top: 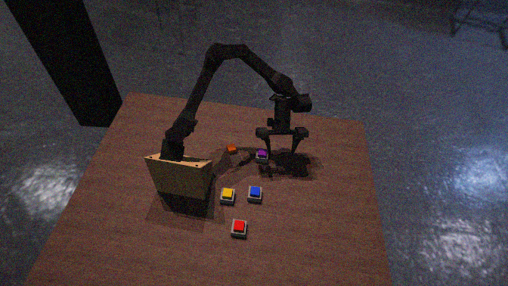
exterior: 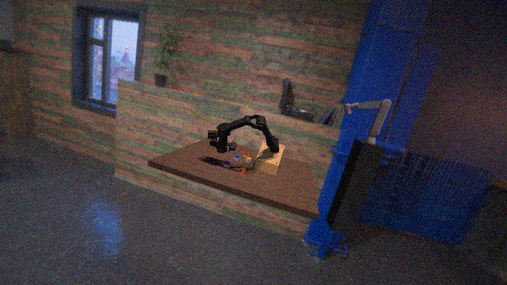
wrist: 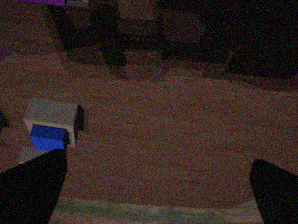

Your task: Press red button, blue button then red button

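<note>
My gripper tip is now 250 mm to the left of the red button, 140 mm past it and 60 mm above it. Also, from my gripper tip: orange block (190 mm behind, 80 mm to the left, 80 mm below); purple button (60 mm below, 60 mm behind, 50 mm to the left); blue button (120 mm to the right, 90 mm behind, 60 mm below).
</note>
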